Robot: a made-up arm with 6 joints.
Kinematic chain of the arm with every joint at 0, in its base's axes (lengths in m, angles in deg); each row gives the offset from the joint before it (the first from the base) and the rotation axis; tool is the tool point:
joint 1: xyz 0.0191 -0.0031 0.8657 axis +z
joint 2: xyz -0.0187 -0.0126 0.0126 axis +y
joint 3: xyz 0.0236 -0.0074 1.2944 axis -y
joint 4: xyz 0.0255 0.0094 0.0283 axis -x
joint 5: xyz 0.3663 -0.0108 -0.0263 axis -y
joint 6: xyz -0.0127 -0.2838 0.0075 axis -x
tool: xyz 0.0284 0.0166 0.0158
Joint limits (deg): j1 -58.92..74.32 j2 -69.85..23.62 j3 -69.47..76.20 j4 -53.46..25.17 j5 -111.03..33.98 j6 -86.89..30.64
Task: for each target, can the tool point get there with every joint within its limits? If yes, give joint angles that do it. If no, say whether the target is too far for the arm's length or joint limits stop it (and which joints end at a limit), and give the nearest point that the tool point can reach.
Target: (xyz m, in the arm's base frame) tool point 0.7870 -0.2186 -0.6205
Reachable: no: joint limits stop it (at a limit: joint 1, joint 2, joint 3, joint 4, joint 6) | nearest point -0.0443 -0.8241 1.1035 | short by 2.008 m
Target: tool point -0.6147 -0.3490 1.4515
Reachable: yes | joints 12.04 -61.75 -45.10 -39.02 -96.51 -30.22
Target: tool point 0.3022 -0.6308 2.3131
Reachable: yes | joints -42.96 10.90 45.18 -14.81 -77.47 14.34
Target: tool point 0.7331 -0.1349 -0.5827
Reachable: no: joint limits stop it (at a limit: joint 1, joint 2, joint 3, joint 4, joint 6) | nearest point -0.0442 -0.8241 1.1036 | short by 1.981 m
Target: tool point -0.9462 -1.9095 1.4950
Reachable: no: too far | nearest point -0.7408 -1.5038 1.4613 | short by 0.456 m
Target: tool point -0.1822 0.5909 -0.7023
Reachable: no: joint limits stop it (at a limit: joint 1, joint 2, joint 3, joint 4, joint 5, joint 6) | nearest point -0.5340 0.6147 1.0990 | short by 1.836 m
